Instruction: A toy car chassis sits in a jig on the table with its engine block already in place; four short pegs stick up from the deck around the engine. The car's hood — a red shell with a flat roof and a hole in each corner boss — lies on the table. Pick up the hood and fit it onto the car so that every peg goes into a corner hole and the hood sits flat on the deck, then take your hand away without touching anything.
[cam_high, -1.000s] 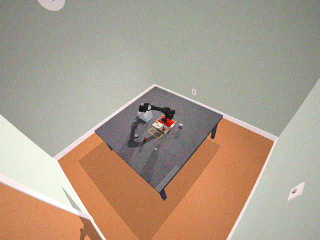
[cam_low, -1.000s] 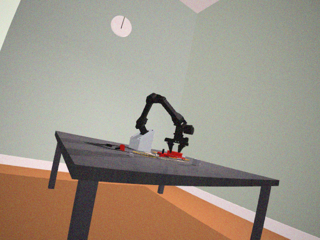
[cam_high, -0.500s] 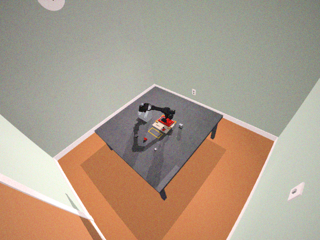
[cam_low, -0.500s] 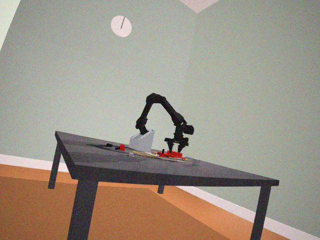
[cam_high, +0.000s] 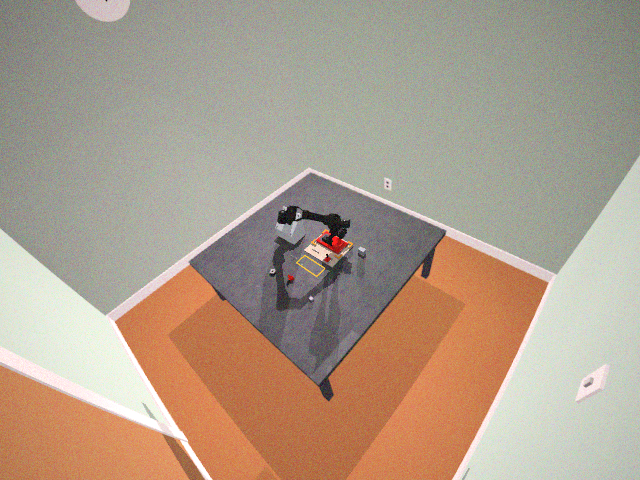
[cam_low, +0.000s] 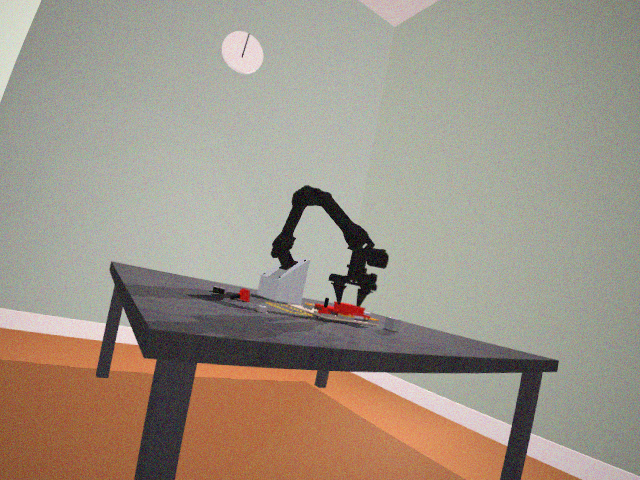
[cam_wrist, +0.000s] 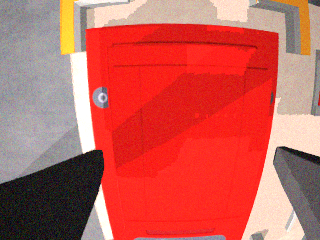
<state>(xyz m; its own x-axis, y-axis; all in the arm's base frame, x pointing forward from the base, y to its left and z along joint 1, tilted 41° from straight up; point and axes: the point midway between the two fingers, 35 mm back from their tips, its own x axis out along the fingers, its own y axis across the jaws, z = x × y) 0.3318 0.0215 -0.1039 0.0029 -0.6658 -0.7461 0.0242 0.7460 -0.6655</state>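
Now: the red hood right at my gripper tip. Also, from my gripper tip: grey engine block: 10 mm to the left, 20 mm below; then tan jig plate: 30 mm behind, 30 mm to the right, 30 mm below.
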